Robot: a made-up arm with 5 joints. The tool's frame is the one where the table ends. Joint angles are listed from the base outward.
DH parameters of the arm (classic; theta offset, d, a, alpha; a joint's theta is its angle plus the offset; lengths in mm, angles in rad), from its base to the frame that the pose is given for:
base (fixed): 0.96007 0 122.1 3.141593
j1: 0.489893 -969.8 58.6 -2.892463
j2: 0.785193 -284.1 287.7 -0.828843
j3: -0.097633 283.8 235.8 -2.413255
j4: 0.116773 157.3 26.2 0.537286
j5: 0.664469 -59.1 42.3 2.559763
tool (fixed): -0.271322 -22.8 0 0
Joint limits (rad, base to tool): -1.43..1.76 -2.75..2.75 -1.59..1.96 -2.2..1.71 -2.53..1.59
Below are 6 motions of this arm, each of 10 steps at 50 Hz.
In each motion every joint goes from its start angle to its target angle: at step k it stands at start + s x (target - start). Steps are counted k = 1, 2, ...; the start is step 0. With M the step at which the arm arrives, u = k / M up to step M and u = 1 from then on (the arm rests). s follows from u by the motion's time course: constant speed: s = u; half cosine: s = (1 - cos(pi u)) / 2; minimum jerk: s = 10 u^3 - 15 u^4 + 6 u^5.
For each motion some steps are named. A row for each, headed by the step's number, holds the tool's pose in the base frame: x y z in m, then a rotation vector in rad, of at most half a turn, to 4 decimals.
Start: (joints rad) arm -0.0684 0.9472 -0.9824 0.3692 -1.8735
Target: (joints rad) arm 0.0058 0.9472 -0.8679 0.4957 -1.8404
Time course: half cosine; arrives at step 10
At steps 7, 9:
7: -0.1631 0.5068 1.0878 1.1357 -1.1177 1.1689
9: -0.1615 0.5121 1.0850 1.1168 -1.1042 1.1571

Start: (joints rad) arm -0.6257 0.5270 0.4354 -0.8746 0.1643
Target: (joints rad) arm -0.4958 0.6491 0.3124 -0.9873 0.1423
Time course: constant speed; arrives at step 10
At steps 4, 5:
4: -0.5250 0.3689 0.8298 -0.4848 -0.2995 2.3597
5: -0.5239 0.3716 0.8322 -0.4742 -0.3053 2.3626

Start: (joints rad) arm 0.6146 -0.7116 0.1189 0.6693 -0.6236
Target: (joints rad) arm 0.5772 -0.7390 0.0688 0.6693 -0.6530
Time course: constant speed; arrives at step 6
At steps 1, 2, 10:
1: 0.6903 0.2294 0.8001 0.1019 0.1003 -1.1425
2: 0.6903 0.2290 0.8008 0.1034 0.0940 -1.1436
10: 0.6899 0.2274 0.8037 0.1092 0.0688 -1.1477

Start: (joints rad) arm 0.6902 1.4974 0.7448 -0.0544 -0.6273
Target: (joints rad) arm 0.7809 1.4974 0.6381 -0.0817 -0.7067
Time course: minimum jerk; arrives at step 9
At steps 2, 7, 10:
2: -0.3279 0.4732 0.6866 -0.4948 -0.2502 2.0703
7: -0.2993 0.5204 0.7063 -0.3906 -0.2536 2.0298
10: -0.2964 0.5245 0.7082 -0.3814 -0.2547 2.0259

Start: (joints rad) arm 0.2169 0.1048 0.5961 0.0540 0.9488
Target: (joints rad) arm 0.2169 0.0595 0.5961 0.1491 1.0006
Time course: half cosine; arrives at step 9
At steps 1, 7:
1: 0.1165 0.6893 0.7931 -0.7200 0.5568 -0.3827
7: 0.1348 0.6829 0.7929 -0.7090 0.6111 -0.5359

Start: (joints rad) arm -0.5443 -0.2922 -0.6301 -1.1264 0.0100
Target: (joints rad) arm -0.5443 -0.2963 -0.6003 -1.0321 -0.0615
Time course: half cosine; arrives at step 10
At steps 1, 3, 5, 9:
1: 0.0784 0.7426 0.9878 0.1353 -0.2292 1.0370
3: 0.0783 0.7433 0.9869 0.1408 -0.2266 1.0365
5: 0.0780 0.7443 0.9855 0.1496 -0.2224 1.0355
9: 0.0776 0.7458 0.9833 0.1637 -0.2162 1.0335

